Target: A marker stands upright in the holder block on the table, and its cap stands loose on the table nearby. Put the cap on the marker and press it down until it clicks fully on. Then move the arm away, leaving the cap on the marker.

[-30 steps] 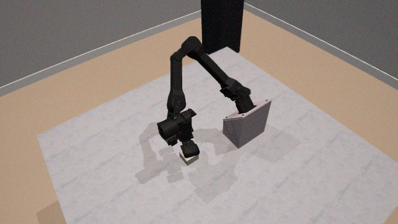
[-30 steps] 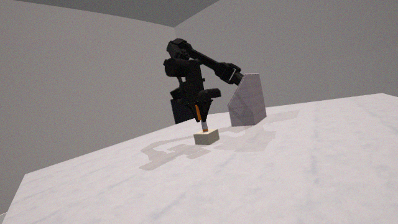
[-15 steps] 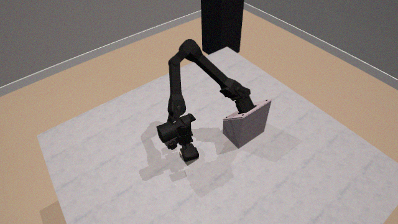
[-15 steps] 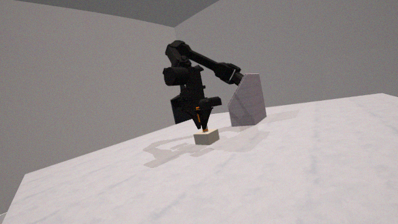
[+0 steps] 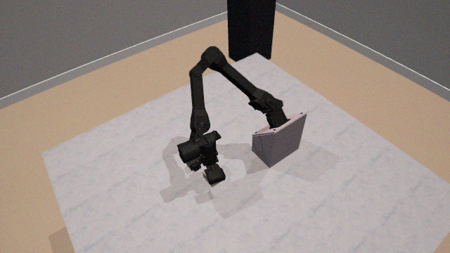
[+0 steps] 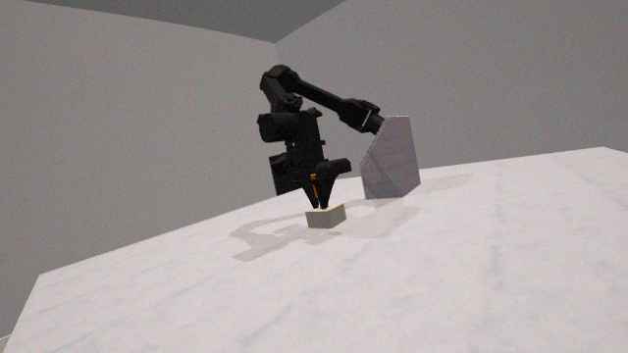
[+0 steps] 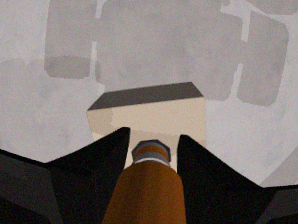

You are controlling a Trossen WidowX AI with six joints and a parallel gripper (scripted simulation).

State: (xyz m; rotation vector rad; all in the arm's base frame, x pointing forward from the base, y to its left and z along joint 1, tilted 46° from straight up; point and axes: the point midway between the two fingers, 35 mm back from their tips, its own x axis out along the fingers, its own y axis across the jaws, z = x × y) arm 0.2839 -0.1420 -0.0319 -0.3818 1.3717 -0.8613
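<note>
The orange cap is 5 cm above my gripper tip and 1 cm behind it. Round my gripper tip: beige holder block (2 cm below, 1 cm behind).
</note>
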